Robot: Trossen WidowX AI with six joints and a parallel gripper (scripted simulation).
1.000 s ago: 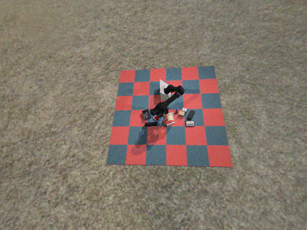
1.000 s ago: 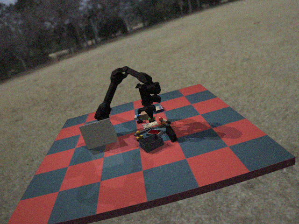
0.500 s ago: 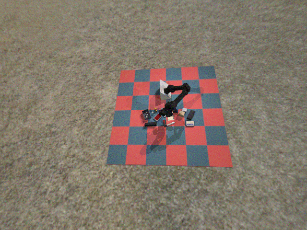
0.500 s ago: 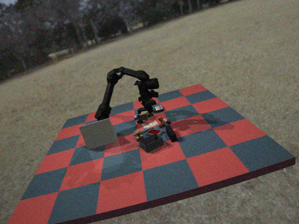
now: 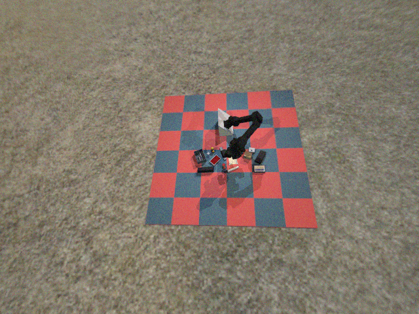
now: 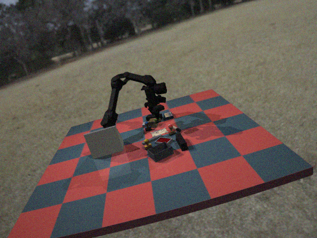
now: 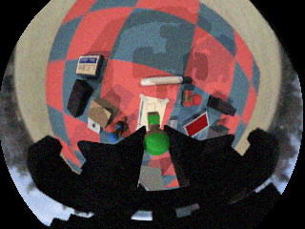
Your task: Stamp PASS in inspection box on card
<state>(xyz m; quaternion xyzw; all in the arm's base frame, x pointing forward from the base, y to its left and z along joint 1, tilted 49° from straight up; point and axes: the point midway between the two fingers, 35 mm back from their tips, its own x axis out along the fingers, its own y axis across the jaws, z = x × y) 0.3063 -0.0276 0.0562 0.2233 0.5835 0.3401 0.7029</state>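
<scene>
My gripper tip is now 1 cm past the card and 10 cm above it. Also, from my gripper tip: cardboard box: 2 cm behind, 13 cm to the left, 7 cm below; then red-knobbed stamp: 6 cm ahead, 8 cm to the right, 8 cm below; then white pen: 9 cm ahead, 4 cm to the right, 9 cm below.
</scene>
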